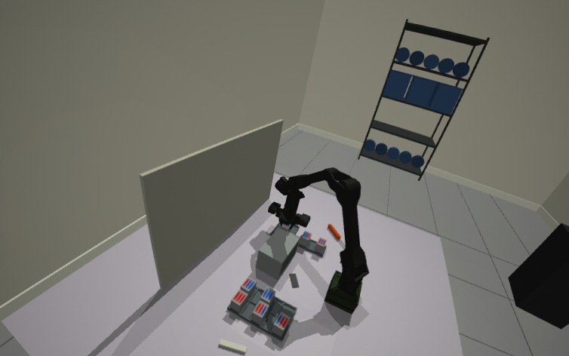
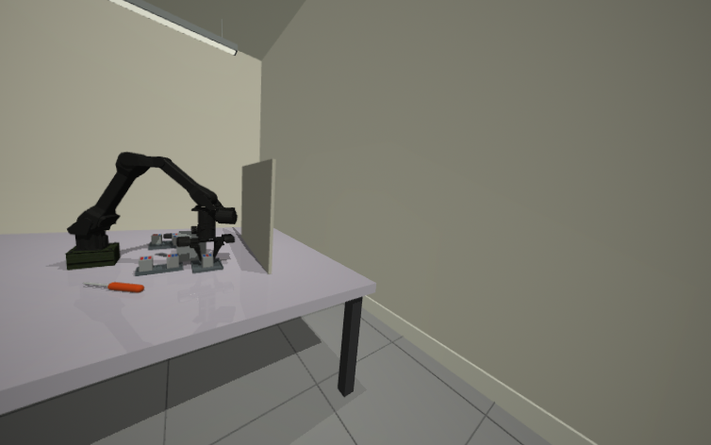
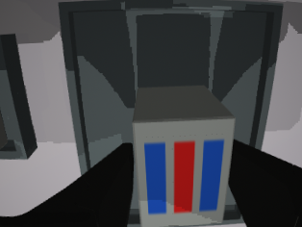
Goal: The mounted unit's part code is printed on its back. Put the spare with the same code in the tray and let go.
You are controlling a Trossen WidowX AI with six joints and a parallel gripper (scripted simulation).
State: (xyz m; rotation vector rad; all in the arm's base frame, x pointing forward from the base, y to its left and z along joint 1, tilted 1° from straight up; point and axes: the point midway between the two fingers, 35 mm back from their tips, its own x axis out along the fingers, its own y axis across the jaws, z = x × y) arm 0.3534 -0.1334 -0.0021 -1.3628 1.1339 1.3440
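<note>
My gripper tip is 1 cm below the grey spare. From my gripper tip the other things lie so: tray 2 cm below; grey mounted unit 17 cm to the left, 7 cm behind, 3 cm above; holder 14 cm behind, 2 cm below.
</note>
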